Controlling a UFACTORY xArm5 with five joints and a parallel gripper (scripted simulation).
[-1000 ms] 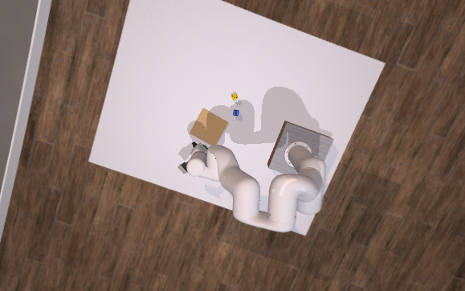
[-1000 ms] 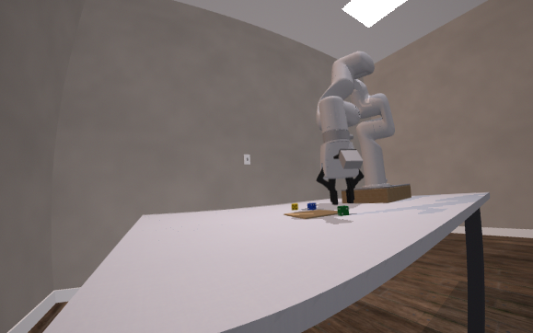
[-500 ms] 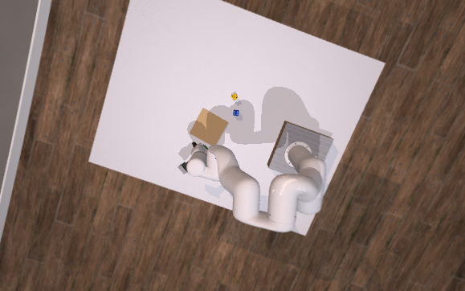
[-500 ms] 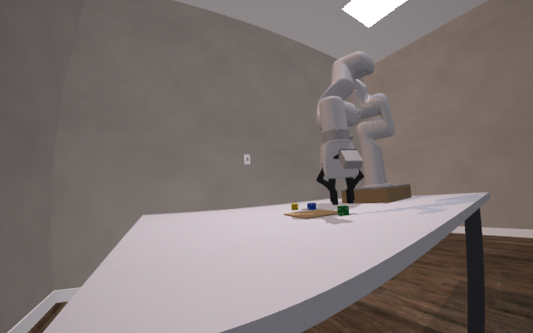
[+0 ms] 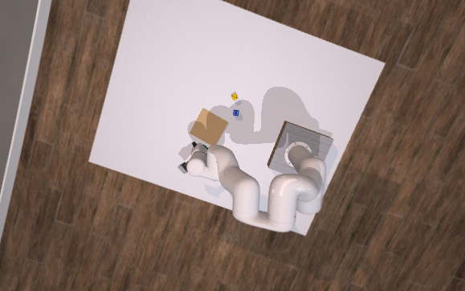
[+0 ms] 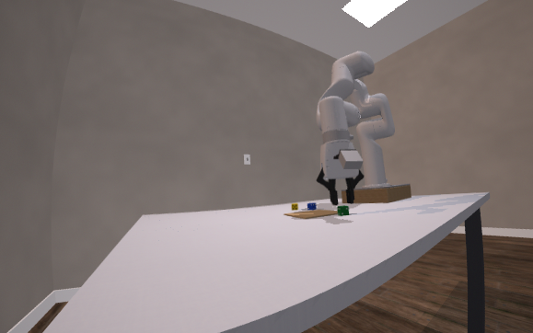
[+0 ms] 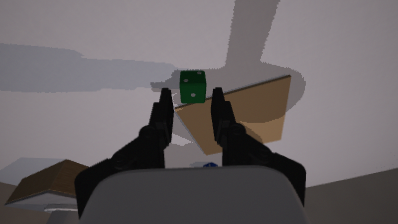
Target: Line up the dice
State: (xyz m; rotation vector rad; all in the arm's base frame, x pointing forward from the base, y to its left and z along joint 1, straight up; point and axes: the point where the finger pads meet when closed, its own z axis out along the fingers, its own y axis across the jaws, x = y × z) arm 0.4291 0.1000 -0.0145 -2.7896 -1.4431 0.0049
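Right now my hand is 4 cm above the green die. Round my hand: tan mat (11 cm to the right, 5 cm below, 1 cm ahead); blue die (21 cm to the right, 10 cm behind, 4 cm below); yellow die (28 cm to the right, 8 cm behind, 4 cm below).
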